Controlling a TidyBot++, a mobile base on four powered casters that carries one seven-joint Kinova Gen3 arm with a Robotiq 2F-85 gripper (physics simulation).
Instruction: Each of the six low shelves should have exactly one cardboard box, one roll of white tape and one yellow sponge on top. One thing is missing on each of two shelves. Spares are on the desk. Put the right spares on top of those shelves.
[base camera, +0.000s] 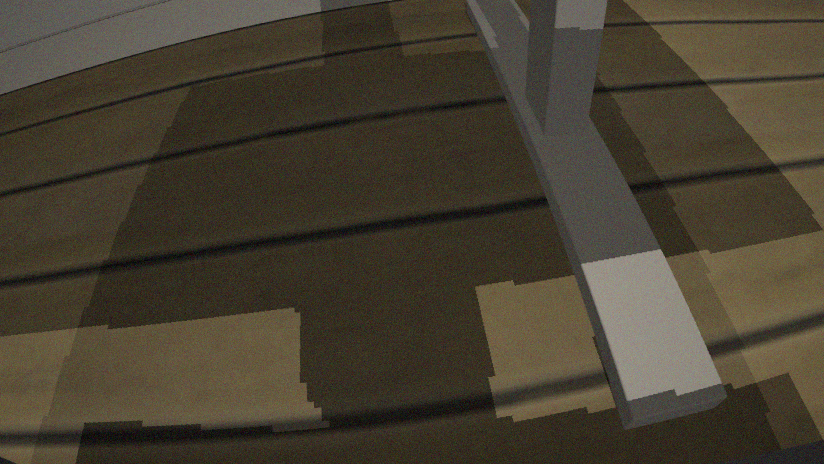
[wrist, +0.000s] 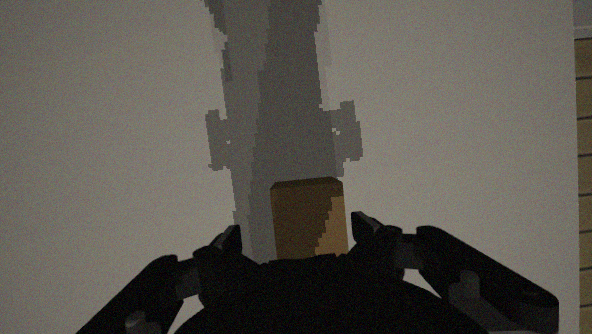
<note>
In view: my gripper (wrist: 297, 230) and a desk (base camera: 659, 368).
The desk shows as well in the wrist view (wrist: 136, 136).
</note>
